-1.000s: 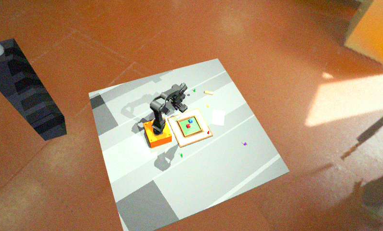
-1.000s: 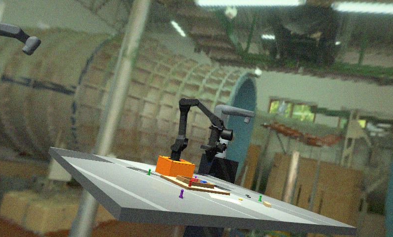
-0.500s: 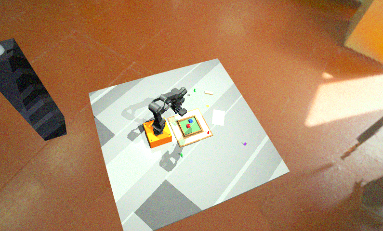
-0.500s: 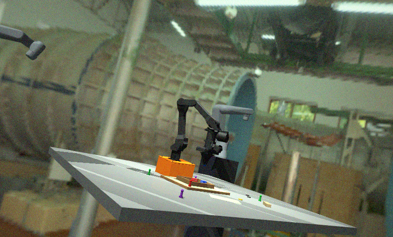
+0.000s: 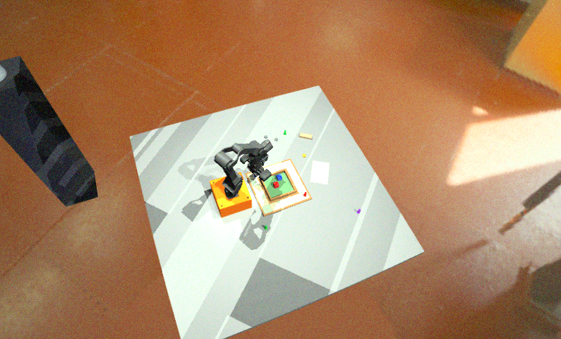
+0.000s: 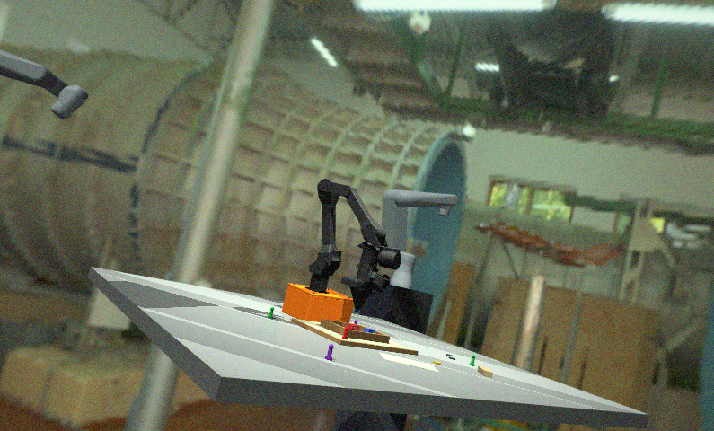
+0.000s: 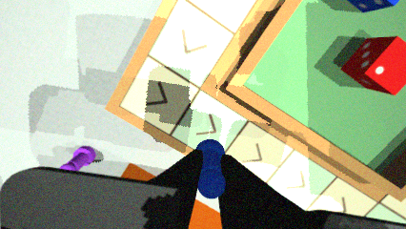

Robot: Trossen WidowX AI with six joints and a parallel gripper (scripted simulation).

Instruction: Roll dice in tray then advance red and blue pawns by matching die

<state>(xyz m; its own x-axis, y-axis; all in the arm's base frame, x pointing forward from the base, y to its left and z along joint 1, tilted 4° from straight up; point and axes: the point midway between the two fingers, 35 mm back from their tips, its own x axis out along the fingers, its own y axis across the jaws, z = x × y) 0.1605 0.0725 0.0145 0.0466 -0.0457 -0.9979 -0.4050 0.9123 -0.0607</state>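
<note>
My gripper tip is 1 cm below the blue pawn. From my gripper tip the other things lie so: red pawn: 23 cm ahead, 18 cm to the right, 5 cm below; then yellow token: 34 cm ahead, 8 cm below, 7 cm to the left; then green tray: 11 cm ahead, 7 cm to the right, 7 cm below.
</note>
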